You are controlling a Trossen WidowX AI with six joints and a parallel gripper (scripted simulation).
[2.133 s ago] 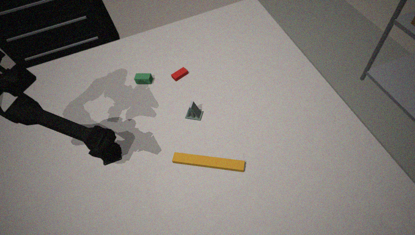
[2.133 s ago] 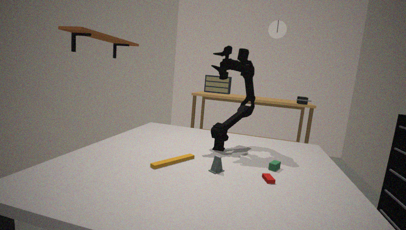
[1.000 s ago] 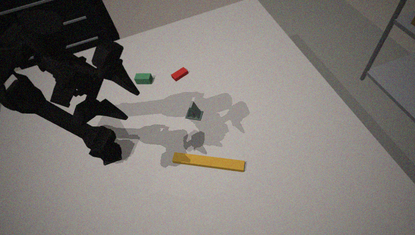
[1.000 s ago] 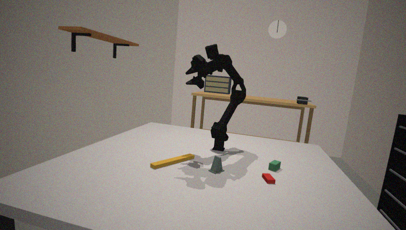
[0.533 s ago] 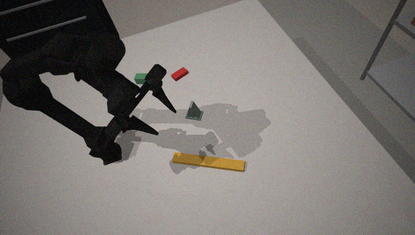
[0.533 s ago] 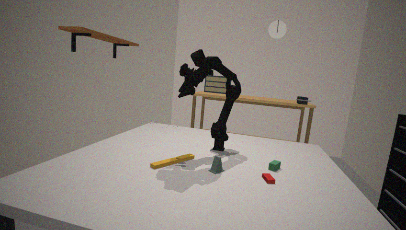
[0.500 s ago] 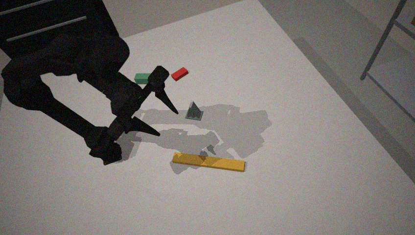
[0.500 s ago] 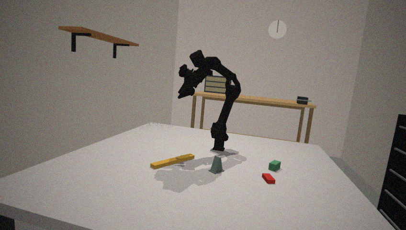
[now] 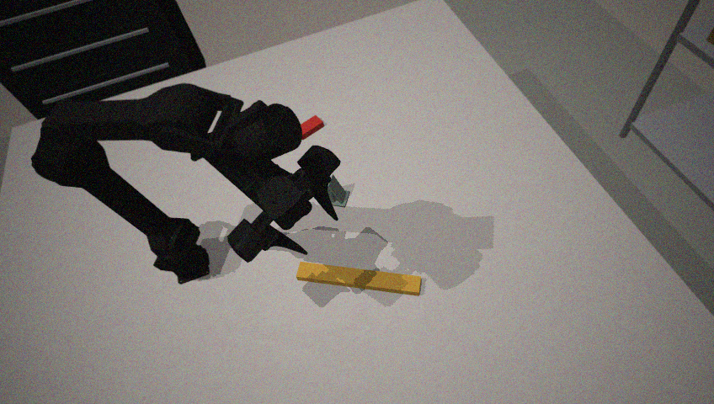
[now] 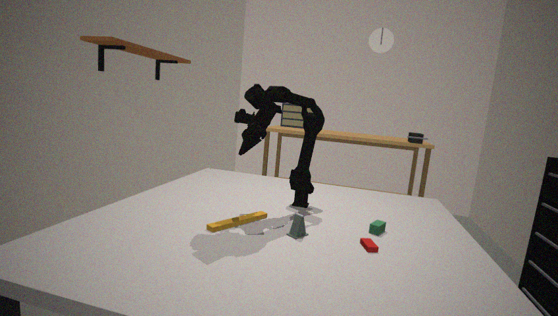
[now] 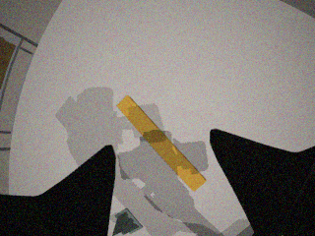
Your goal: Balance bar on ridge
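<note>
My gripper tip is 220 mm above the yellow bar, 40 mm short of it and 20 mm to the right of it. Round my gripper tip: red block 460 mm to the left, 220 mm below, 50 mm ahead; green block 490 mm to the left, 220 mm below, 100 mm behind.
</note>
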